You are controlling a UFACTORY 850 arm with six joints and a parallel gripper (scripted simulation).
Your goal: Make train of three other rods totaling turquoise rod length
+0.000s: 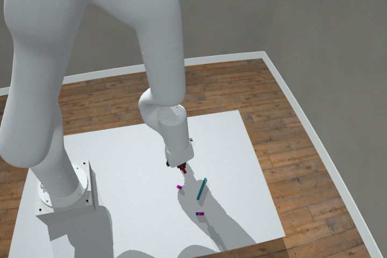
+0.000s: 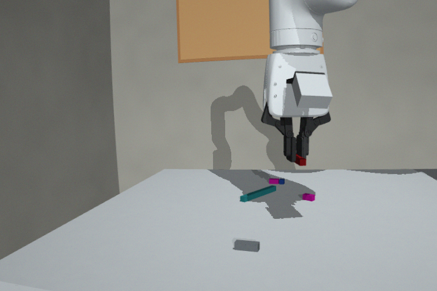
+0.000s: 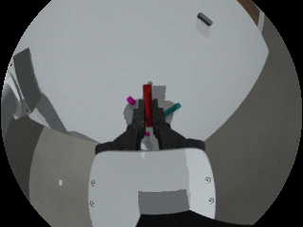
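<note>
The blue rod lies 19 cm to the right of my hand and 10 cm below it. Also, from my hand: turquoise rod: 5 cm ahead, 9 cm to the right, 10 cm below; then grey rod: 9 cm ahead, 16 cm to the left, 10 cm below; then red rod: 2 cm below.
</note>
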